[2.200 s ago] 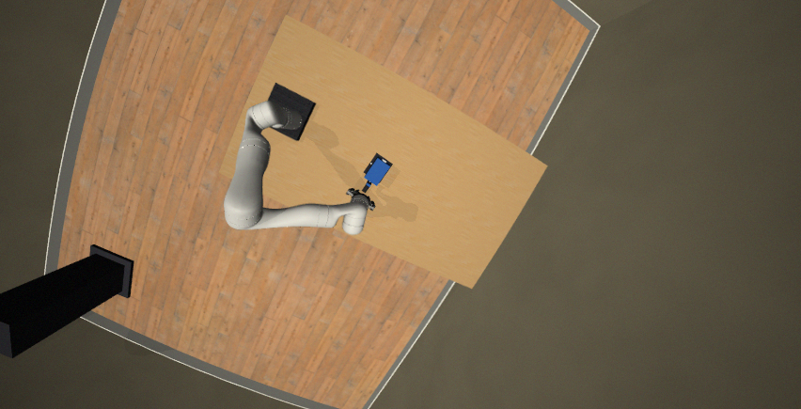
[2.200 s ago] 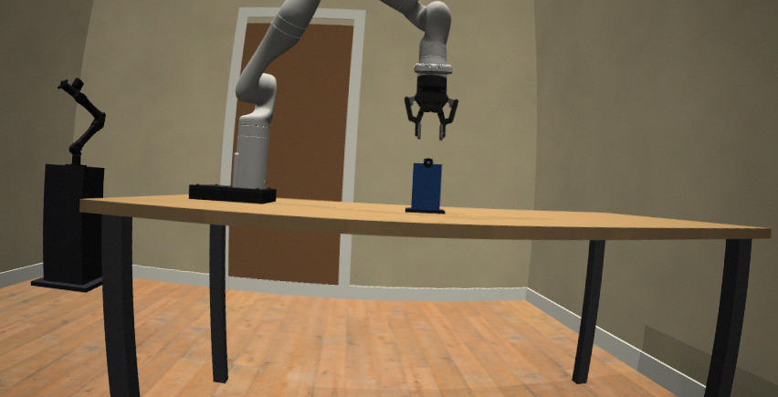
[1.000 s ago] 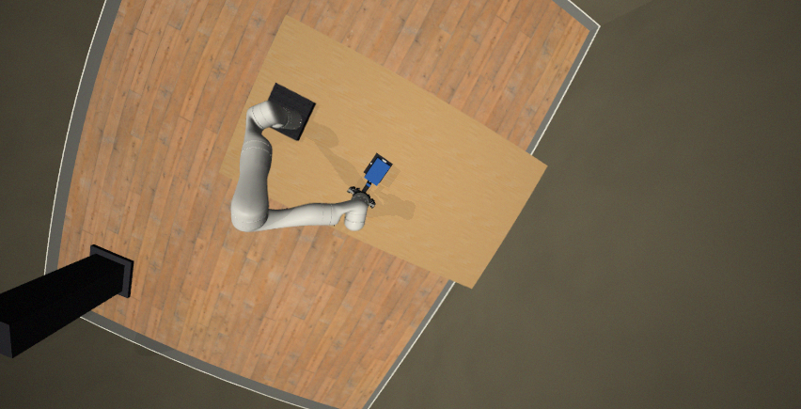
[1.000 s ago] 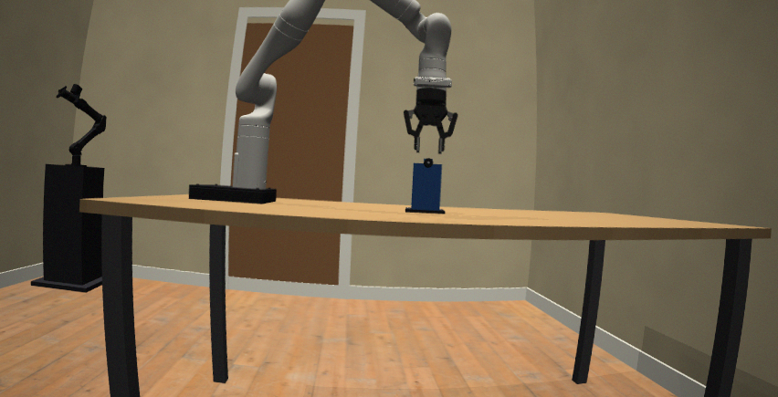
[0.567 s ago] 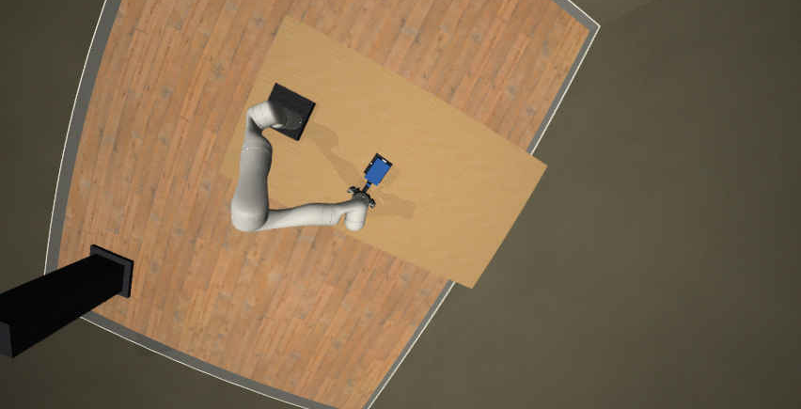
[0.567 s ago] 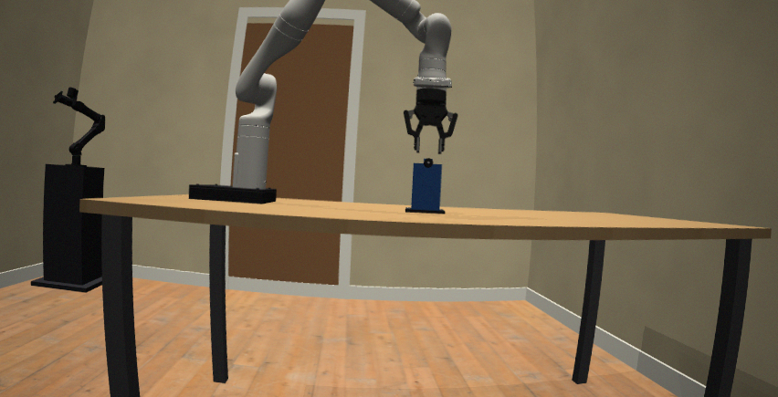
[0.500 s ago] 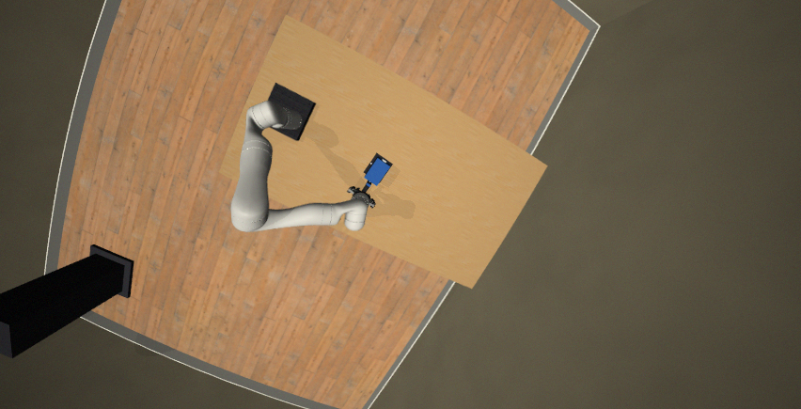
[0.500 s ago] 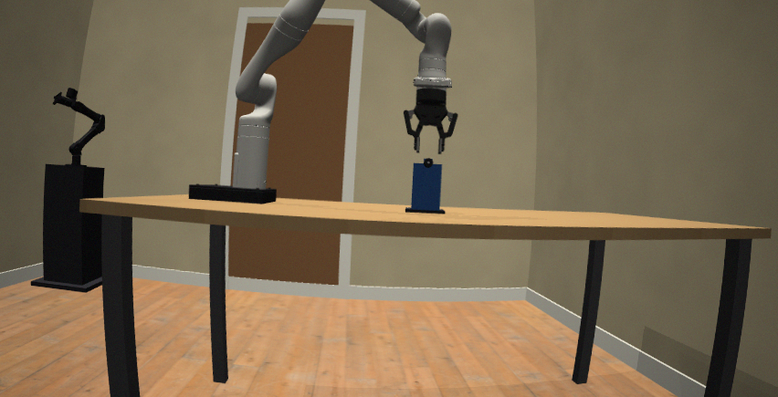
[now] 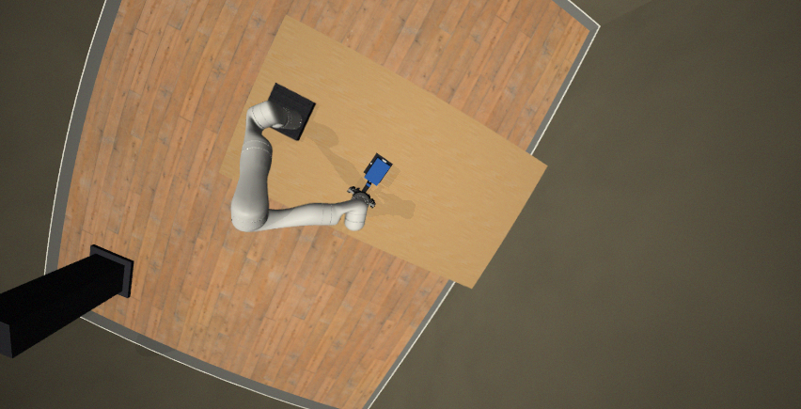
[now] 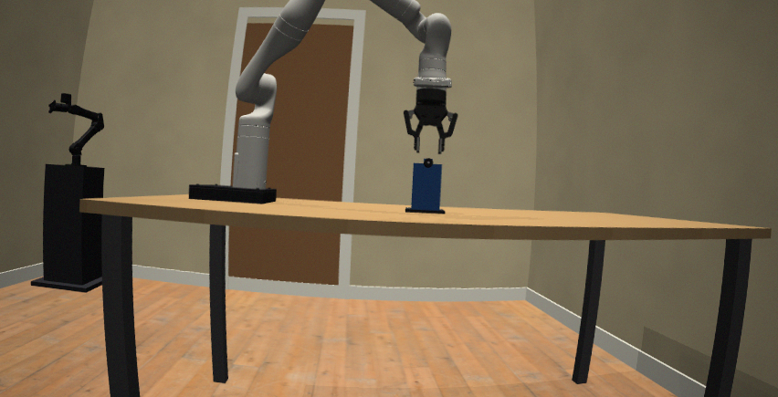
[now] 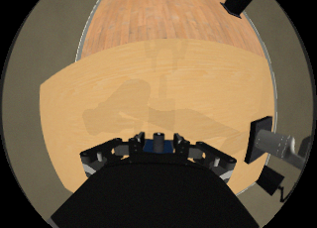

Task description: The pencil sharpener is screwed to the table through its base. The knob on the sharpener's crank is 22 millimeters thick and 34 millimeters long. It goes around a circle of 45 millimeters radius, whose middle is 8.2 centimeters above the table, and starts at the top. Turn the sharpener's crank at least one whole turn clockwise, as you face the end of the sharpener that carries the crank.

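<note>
The dark crank knob is 4 cm below my hand and 2 cm to the left of it.
</note>
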